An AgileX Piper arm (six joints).
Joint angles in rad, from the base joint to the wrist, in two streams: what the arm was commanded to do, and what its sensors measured. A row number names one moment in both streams.
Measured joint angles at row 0:
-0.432 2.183 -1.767 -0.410 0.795 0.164
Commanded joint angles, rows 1 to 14:
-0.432 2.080 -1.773 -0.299 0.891 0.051
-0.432 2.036 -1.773 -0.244 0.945 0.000
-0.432 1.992 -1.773 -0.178 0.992 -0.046
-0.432 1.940 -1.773 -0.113 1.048 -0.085
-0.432 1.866 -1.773 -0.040 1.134 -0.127
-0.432 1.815 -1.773 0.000 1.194 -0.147
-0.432 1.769 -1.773 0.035 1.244 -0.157
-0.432 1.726 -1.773 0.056 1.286 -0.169
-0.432 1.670 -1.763 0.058 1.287 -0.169
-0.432 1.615 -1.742 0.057 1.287 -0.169
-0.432 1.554 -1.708 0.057 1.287 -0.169
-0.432 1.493 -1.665 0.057 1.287 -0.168
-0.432 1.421 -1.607 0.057 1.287 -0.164
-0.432 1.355 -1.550 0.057 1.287 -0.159
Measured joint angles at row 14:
-0.432 1.434 -1.613 0.055 1.211 -0.158
